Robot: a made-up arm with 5 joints.
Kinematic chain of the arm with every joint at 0, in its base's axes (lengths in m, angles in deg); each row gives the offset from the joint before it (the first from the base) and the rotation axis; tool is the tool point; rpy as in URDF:
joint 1: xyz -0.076 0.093 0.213 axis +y
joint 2: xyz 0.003 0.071 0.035 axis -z
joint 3: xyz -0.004 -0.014 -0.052 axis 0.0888 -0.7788 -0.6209
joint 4: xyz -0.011 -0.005 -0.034 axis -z
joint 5: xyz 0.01 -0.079 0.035 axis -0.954 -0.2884 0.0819
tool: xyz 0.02 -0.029 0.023 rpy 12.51 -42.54 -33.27
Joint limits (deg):
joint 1: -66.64..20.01
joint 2: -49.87..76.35
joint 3: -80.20..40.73
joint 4: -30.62..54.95
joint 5: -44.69..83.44
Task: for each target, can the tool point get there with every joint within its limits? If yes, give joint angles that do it. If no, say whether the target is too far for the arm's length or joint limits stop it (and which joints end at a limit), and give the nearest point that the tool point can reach.
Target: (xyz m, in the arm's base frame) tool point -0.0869 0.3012 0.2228
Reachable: no: joint limits stop it (at a limit: joint 1, joint 2, joint 3, joint 4) | nearest point -0.1412 0.2444 0.2139 | short by 0.079 m
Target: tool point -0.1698 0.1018 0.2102
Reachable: yes | joints 0.96 11.90 29.26 37.46 44.17
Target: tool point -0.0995 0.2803 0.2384
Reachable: no: joint limits stop it (at a limit: joint 1, joint 2, joint 4) | nearest point -0.1390 0.2417 0.2148 | short by 0.060 m
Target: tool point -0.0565 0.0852 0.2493
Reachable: yes | joints -28.69 -8.84 -6.37 -5.66 66.21
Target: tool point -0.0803 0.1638 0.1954
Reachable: no: joint limits stop it (at a limit: joint 1, joint 2, joint 4, joint 5) | nearest point -0.1222 0.1524 0.1646 | short by 0.053 m
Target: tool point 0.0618 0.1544 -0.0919
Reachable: no: too far | nearest point -0.0473 0.1588 0.0703 | short by 0.196 m
